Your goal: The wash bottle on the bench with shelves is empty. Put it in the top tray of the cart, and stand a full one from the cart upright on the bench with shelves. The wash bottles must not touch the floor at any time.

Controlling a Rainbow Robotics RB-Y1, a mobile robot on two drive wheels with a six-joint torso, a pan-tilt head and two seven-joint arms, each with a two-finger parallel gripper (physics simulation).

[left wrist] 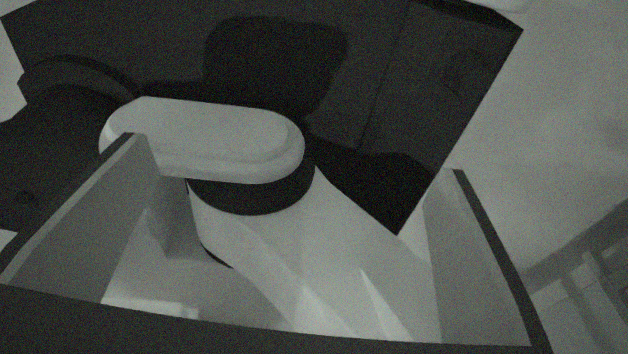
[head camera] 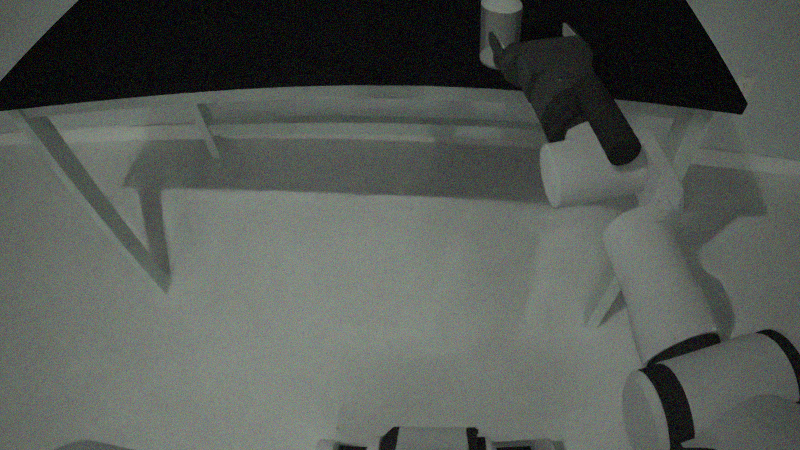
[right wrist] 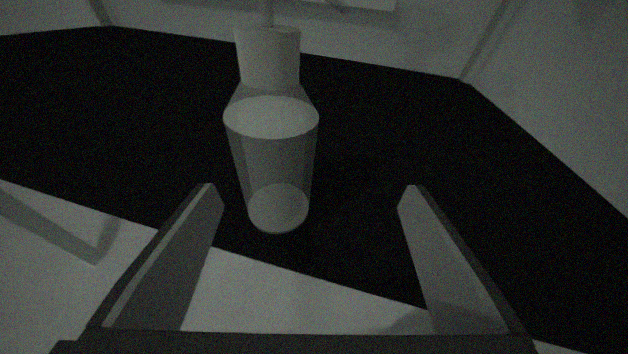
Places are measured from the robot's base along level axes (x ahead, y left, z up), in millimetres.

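Pixels of known places: left gripper, fingertip midpoint: (left wrist: 291, 169); right gripper, fingertip midpoint: (head camera: 529, 32) (right wrist: 310, 195).
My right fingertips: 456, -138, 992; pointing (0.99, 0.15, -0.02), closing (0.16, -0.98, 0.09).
Note:
Ahead of a thing's pixels: the offset from my right fingertips to its middle, as dx, dy, dz. "pt": to the spot under its first point. Level surfaces: height alone.
The wash bottle @[+50, +27, +9] (head camera: 505, 25) (right wrist: 272, 162) stands upright on the black bench top @[dz -78] (head camera: 279, 44) (right wrist: 500, 175), near its front edge. It looks see-through; its top is cut off in the head view. My right gripper (head camera: 529, 33) (right wrist: 310, 195) is open and empty. In the right wrist view the bottle stands just beyond the fingertips, nearer the finger at the picture's left; in the head view that fingertip overlaps the bottle. My left gripper (left wrist: 291, 169) is open and empty, with parts of the robot's own body behind it. I cannot make out the cart or a full bottle.
A slanting bench leg @[pt +146, +1066, -474] (head camera: 95, 190) reaches the floor at the left of the head view. Slim uprights, one of them a post (right wrist: 485, 40), rise behind the bench top in the right wrist view. Blurred framework (left wrist: 590, 285) shows at the lower right of the left wrist view.

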